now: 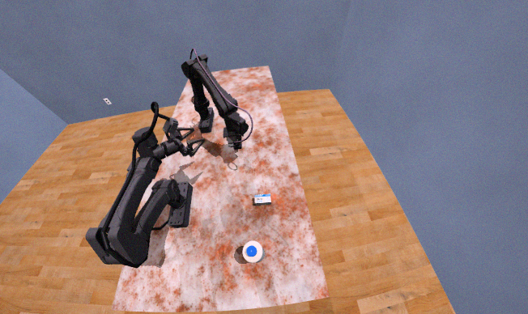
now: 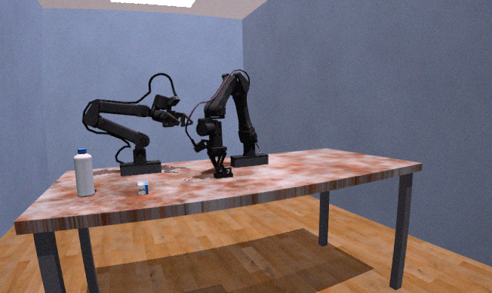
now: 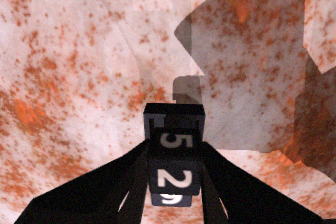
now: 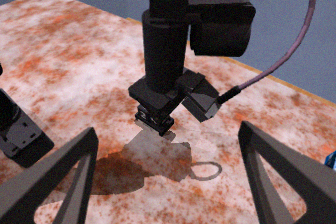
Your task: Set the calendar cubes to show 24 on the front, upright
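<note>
My left gripper is now 40 mm above the black tray and 30 mm to the right of it. Round my left hand: white box: 320 mm to the right, 150 mm ahead, 30 mm below; white bottle: 530 mm to the right, 120 mm ahead, 40 mm above.
</note>
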